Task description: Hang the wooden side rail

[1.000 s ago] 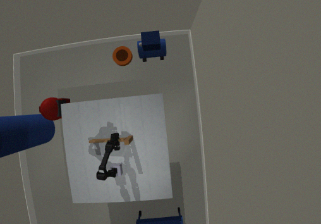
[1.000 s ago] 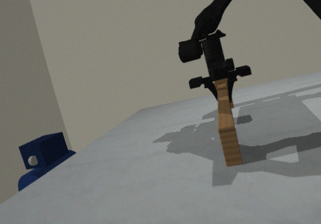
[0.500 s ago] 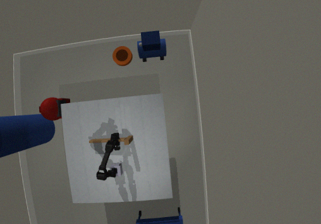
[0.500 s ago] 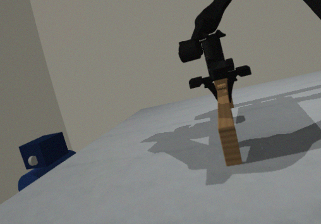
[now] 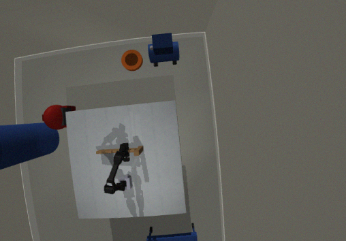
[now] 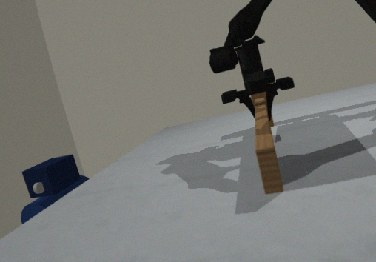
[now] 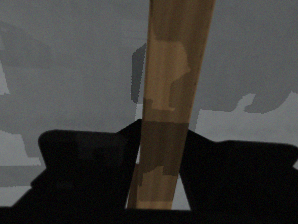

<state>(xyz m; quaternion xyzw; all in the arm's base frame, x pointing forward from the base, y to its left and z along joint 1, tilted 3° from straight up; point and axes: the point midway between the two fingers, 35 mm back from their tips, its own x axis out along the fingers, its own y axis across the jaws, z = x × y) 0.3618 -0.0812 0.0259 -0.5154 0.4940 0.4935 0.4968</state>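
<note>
The headboard post lies 120 mm to the right of my gripper tip and 40 mm above it.
</note>
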